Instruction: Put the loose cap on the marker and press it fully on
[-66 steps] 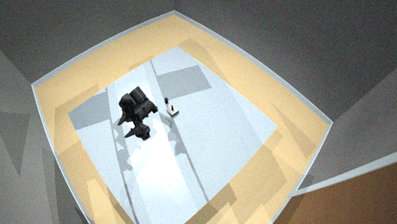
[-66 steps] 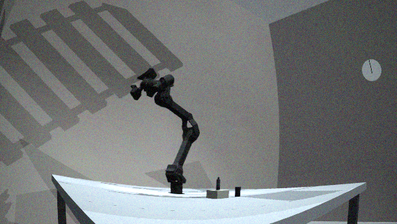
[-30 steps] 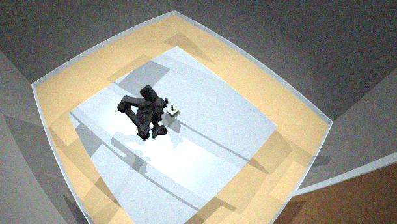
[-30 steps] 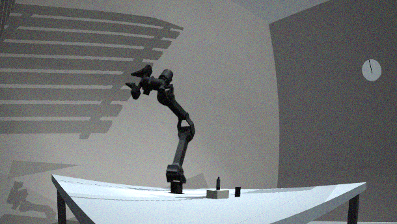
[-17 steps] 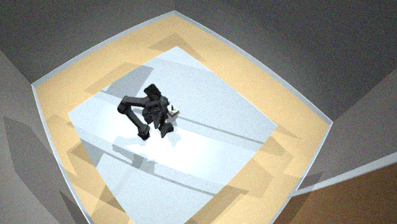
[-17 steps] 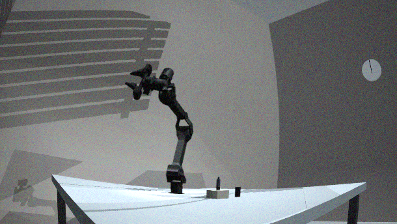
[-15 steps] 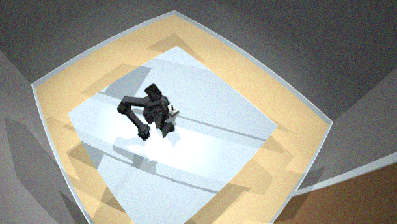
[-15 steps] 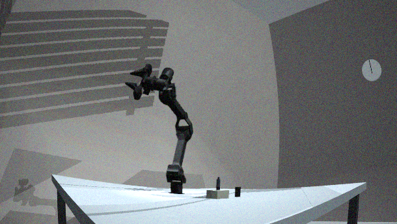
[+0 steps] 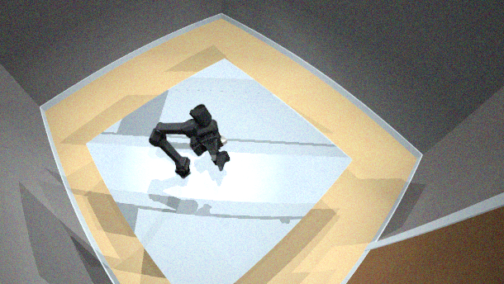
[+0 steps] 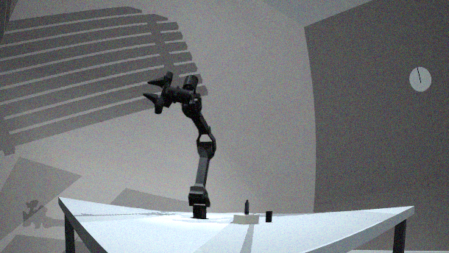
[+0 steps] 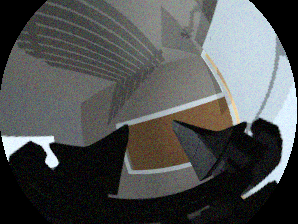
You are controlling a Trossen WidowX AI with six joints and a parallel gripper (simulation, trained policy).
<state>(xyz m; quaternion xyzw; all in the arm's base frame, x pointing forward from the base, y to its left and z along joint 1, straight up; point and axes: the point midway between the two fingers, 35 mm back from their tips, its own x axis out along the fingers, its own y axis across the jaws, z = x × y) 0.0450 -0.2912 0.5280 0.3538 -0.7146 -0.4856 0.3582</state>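
My gripper tip is 280 mm short of the dark cap, 450 mm to the right of it and 510 mm above it. The rest, counted from my gripper tip: marker tip 260 mm ahead, 340 mm to the left, 440 mm below; pale holder block 260 mm ahead, 340 mm to the left, 520 mm below.
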